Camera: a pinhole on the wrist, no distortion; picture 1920 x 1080 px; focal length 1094.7 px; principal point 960.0 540.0 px. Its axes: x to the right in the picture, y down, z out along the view. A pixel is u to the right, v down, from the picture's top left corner.
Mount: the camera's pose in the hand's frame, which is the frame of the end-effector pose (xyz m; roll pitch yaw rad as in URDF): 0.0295 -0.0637 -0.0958 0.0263 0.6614 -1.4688
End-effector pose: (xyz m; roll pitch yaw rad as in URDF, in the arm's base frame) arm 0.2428 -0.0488 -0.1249 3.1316 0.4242 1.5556
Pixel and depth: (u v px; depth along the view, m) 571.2 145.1 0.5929
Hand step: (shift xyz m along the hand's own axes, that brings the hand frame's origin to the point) -0.1789 -0.2805 0.4968
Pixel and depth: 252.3 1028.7 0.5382
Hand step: 0.2604 -0.1001 0.5475
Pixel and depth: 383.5 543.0 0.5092
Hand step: 0.0279 -0.1655 0.4706
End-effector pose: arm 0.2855 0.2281 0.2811 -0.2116 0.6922 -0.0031
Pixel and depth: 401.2 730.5 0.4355
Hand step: 0.1030 -0.1499 0.3859
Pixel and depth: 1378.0 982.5 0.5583
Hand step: 0.2917 -0.5542 0.2184
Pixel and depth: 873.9 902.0 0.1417
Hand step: 0.0804 -0.1379 0.0238
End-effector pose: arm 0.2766 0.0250 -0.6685 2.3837 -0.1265 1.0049
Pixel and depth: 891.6 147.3 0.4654
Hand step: -0.1222 -0.3407 0.2857
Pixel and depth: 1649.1 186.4 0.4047
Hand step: -0.0655 -0.5232 0.0643
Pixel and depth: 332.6 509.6 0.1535
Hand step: 0.0238 -0.0892 0.0792
